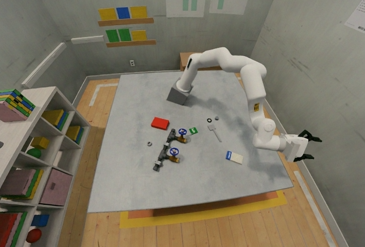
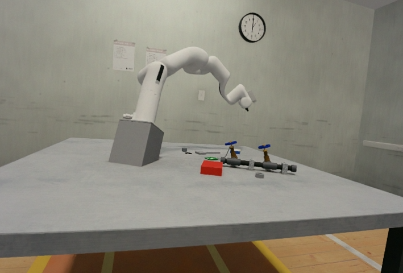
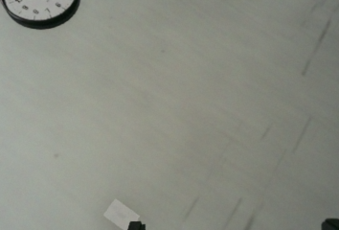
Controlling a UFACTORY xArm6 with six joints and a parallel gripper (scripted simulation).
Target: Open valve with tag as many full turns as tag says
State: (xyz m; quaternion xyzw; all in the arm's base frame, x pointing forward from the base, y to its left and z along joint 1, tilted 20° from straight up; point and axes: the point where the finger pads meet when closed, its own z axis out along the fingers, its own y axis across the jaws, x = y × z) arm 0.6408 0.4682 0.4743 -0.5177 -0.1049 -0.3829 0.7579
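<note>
Now: hand 520 mm to the left of the green tag, 350 mm above it and 320 mm past it. Round my hand: white-and-blue card 350 mm below, 250 mm to the right, 100 mm behind; grey cylinder 450 mm behind, 340 mm below, 320 mm to the right; grey flat tool 360 mm to the right, 350 mm below, 320 mm behind.
</note>
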